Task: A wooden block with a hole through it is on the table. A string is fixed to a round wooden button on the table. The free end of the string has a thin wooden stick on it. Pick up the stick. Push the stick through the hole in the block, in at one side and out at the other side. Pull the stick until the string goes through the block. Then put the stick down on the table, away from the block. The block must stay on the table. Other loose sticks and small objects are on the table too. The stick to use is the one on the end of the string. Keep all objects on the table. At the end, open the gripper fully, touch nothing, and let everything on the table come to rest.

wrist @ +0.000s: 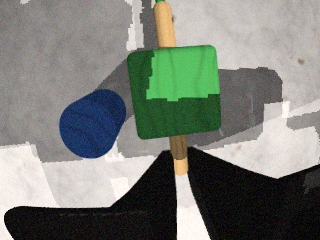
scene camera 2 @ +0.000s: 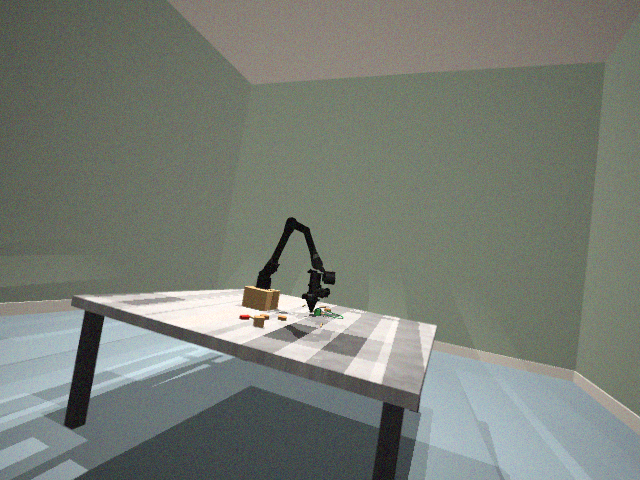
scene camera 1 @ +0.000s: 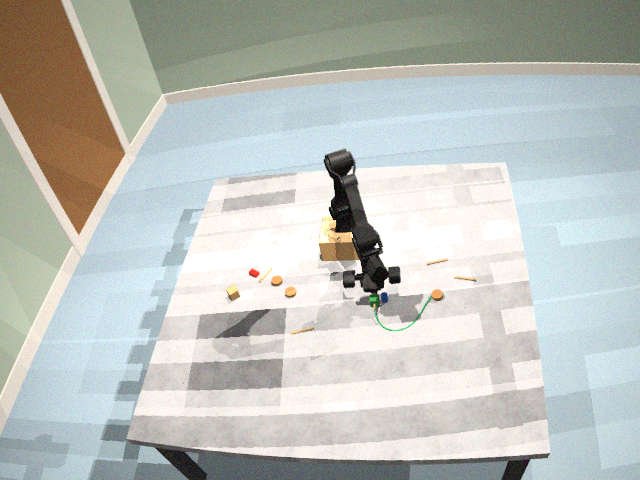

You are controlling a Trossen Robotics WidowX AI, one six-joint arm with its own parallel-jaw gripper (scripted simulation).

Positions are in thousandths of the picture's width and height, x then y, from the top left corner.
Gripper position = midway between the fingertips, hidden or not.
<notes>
In view: my gripper (scene camera 1: 585,611), a thin wooden stick (wrist: 555,602), a green cube (wrist: 548,377) and a blue cylinder (wrist: 280,527).
My gripper also shows in the wrist view (wrist: 558,656).
</notes>
